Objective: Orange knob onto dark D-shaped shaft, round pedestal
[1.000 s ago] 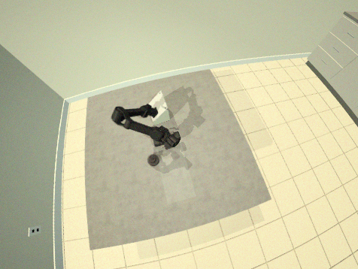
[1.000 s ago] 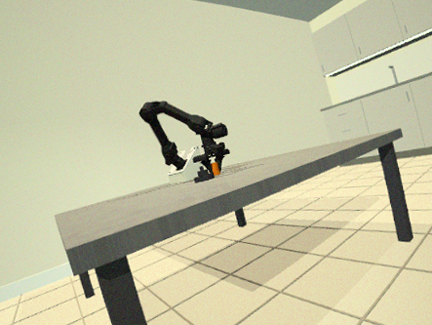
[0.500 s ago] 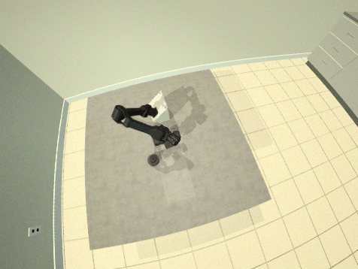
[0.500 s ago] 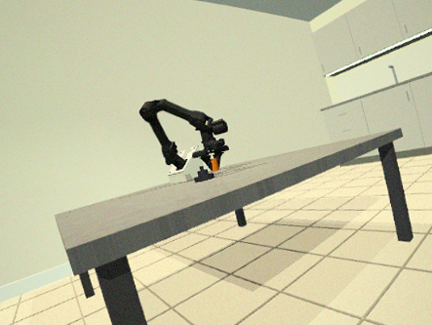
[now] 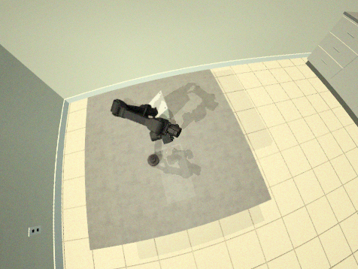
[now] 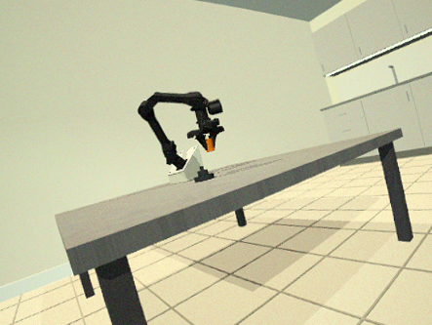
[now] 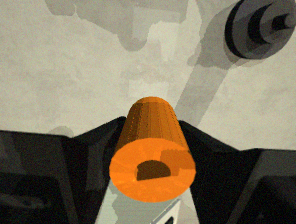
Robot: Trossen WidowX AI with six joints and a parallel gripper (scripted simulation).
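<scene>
Now: gripper tip 15 cm to the left of the round pedestal, 9 cm above it and 8 cm short of it. The rest, counted from my gripper tip: orange knob: 2 cm above.
</scene>
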